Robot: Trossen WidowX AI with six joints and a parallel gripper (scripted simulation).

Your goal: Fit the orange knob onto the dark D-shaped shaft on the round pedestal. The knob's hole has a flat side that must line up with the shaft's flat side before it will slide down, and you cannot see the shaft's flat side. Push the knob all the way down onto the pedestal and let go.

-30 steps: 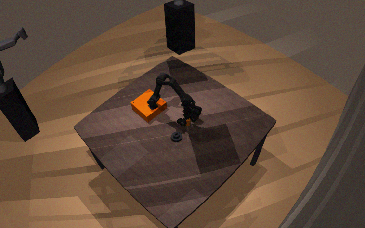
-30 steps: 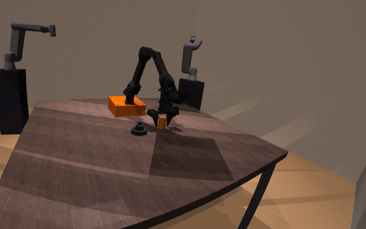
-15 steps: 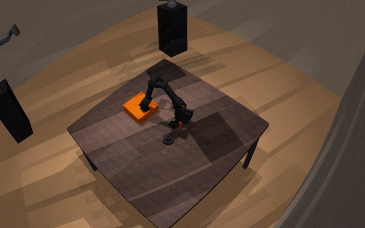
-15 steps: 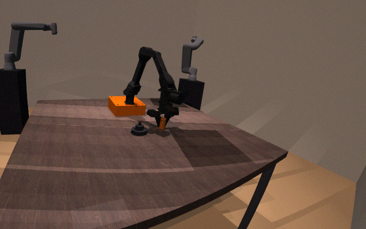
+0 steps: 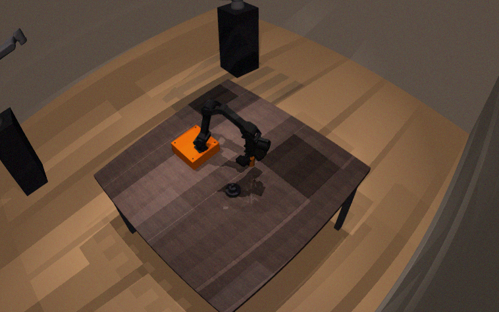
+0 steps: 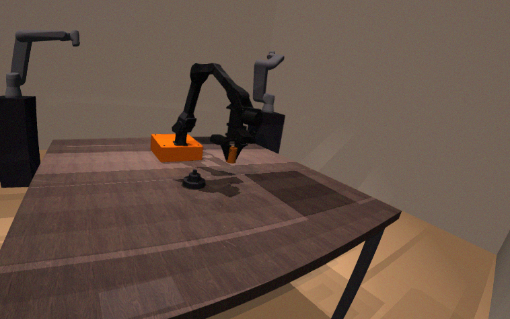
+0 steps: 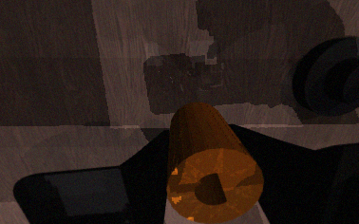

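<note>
Now: the dark round pedestal 160 mm to the right of my gripper tip, 50 mm below it and 40 mm ahead of it. From my gripper tip the other things lie so: orange knob (20 mm above).
</note>
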